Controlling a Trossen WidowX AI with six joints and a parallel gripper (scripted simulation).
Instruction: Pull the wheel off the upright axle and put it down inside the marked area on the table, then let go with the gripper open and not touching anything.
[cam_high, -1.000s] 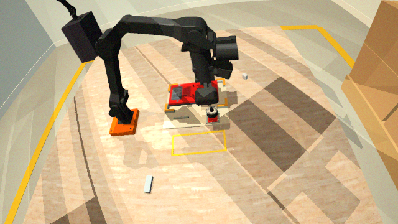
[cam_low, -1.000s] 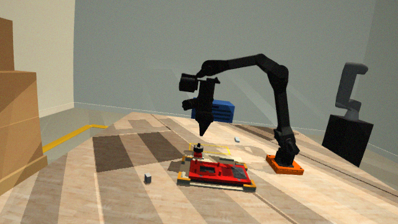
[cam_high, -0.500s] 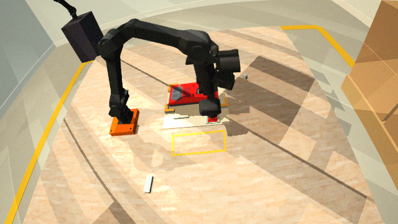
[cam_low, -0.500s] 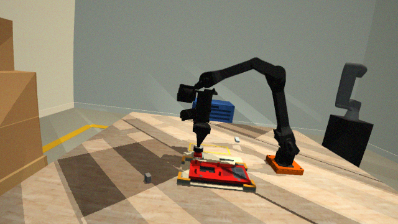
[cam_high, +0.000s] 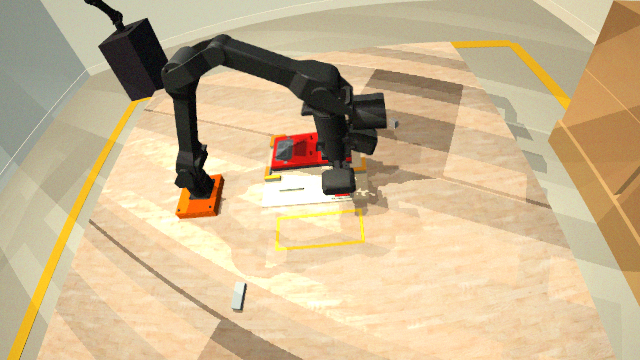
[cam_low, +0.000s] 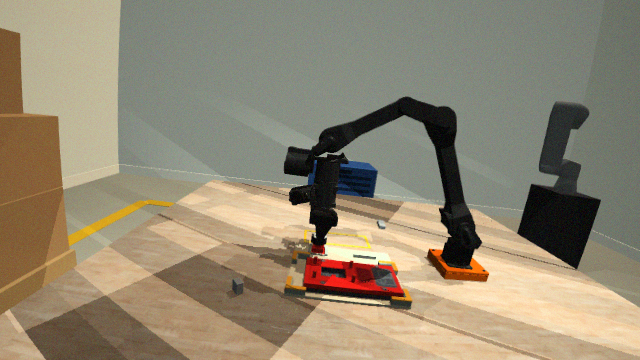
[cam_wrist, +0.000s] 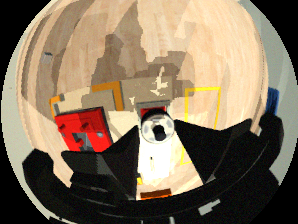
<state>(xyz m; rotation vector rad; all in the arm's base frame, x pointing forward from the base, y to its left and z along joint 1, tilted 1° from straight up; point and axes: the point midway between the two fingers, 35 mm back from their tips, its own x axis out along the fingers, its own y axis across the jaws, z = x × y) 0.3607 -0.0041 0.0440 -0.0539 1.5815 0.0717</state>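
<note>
The dark wheel is right at my gripper tip. From my gripper tip the other things lie so: upright axle: right at my gripper tip.
</note>
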